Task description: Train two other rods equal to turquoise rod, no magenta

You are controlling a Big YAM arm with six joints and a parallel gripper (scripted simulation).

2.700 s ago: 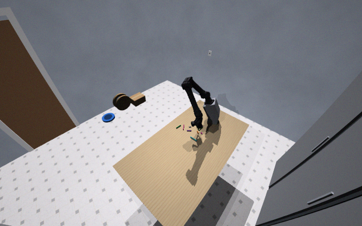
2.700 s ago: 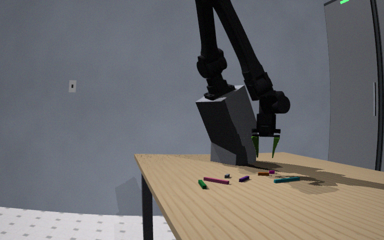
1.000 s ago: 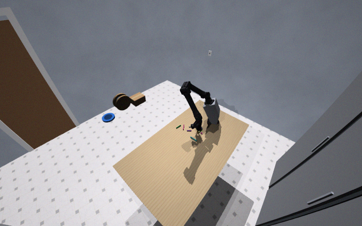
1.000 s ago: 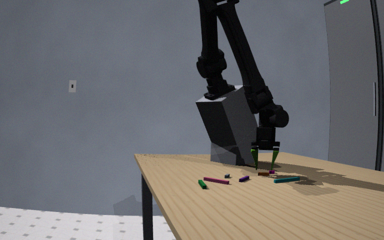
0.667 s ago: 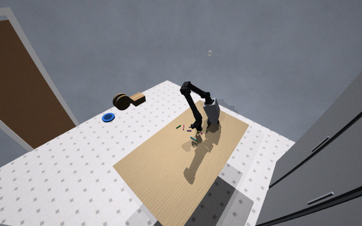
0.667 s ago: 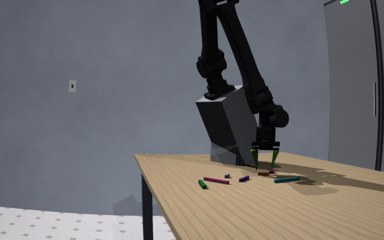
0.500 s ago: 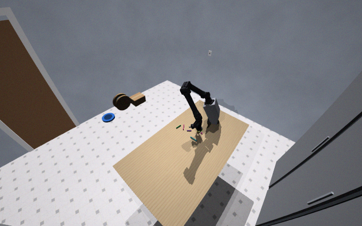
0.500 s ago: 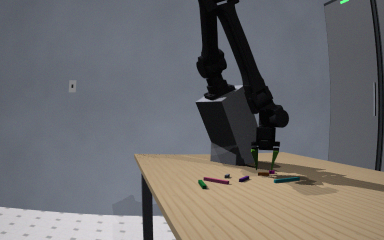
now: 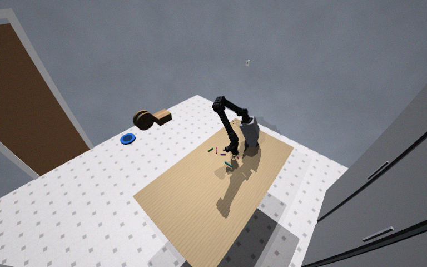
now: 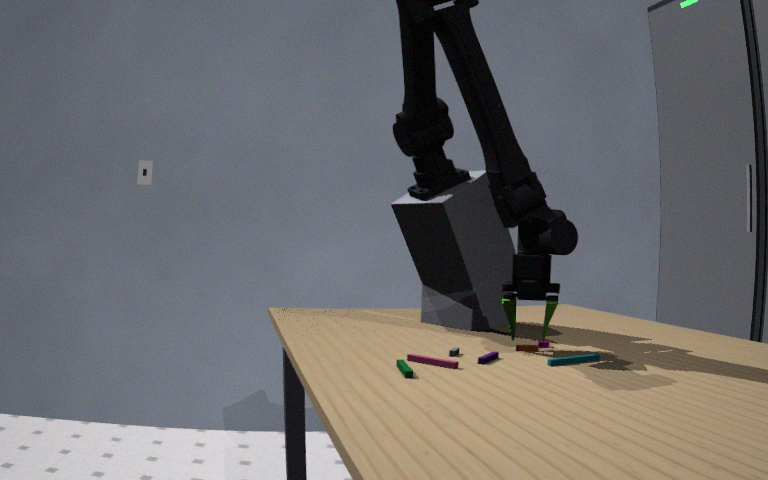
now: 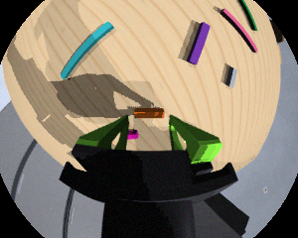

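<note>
Now: the orange rod 2 cm below my hand. Also, from my hand: purple rod (5 cm ahead, 11 cm to the right, 2 cm below); then magenta rod (2 cm behind, 5 cm to the left, 2 cm below); then turquoise rod (13 cm ahead, 1 cm to the left, 2 cm below).
</note>
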